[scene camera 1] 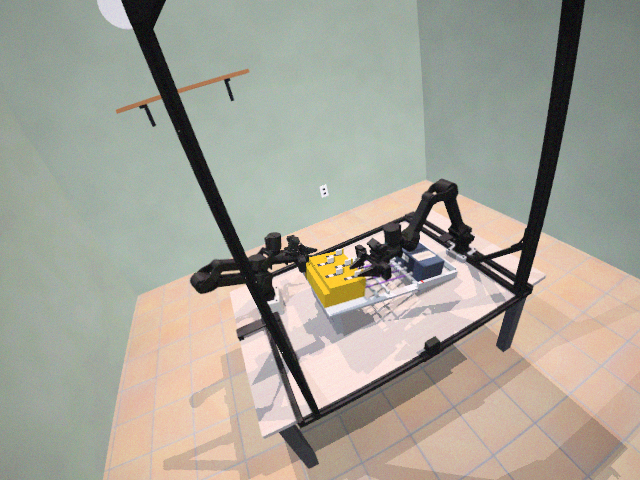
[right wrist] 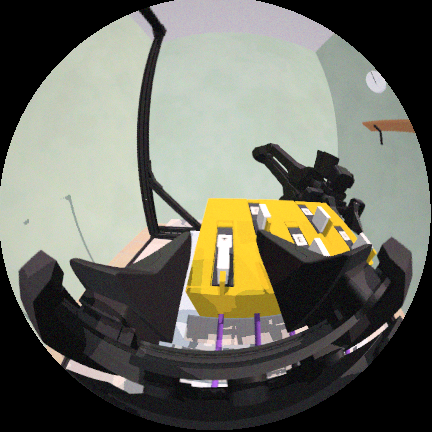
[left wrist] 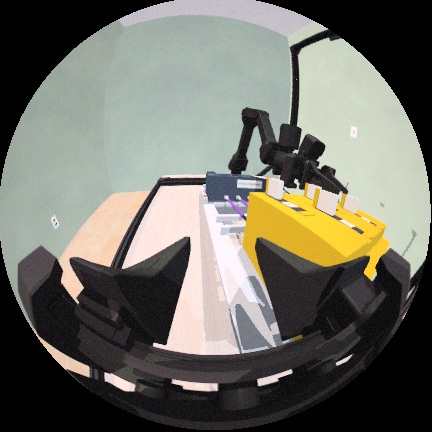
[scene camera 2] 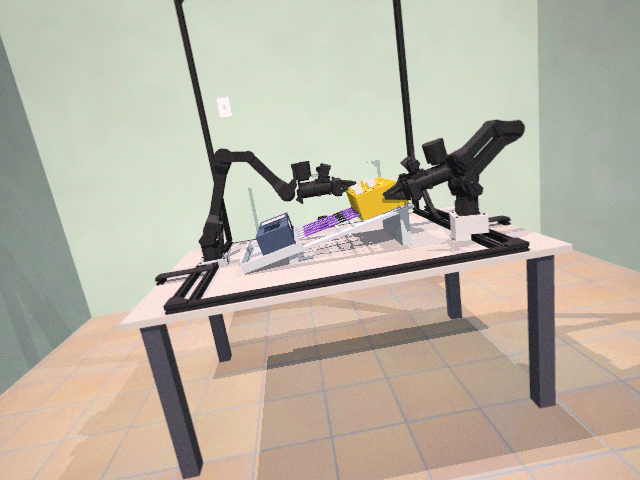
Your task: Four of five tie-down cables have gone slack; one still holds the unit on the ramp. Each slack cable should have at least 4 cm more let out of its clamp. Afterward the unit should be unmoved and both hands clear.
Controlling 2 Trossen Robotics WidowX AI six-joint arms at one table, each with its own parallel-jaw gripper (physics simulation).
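A yellow clamp box [scene camera 1: 345, 295] [scene camera 2: 374, 205] [left wrist: 300, 220] [right wrist: 245, 250] with white levers in slots sits on the high end of the white ramp [scene camera 1: 372, 300] [scene camera 2: 268, 262]. In the right wrist view, the nearest lever [right wrist: 223, 255] shows between the fingers; its tilt is unclear. Purple cables [scene camera 2: 325, 224] [left wrist: 235, 206] [right wrist: 220, 327] run to the navy unit [scene camera 1: 426, 266] [scene camera 2: 276, 238] [left wrist: 220, 185] at the low end. Individual slack is too small to tell. My right gripper [scene camera 1: 355, 270] [scene camera 2: 353, 184] [right wrist: 224, 235] is open and empty by the box's cable side. My left gripper [scene camera 2: 388, 194] [left wrist: 223, 242] is open and empty beside the box's high end.
A black frame [scene camera 1: 377, 384] [scene camera 2: 330, 281] rims the table [scene camera 1: 361, 338] [scene camera 2: 320, 266], with tall posts [scene camera 1: 201, 170] [scene camera 2: 405, 82] rising from it. The ramp's support [scene camera 2: 405, 232] stands under its high end. Both arms reach inward close to the box.
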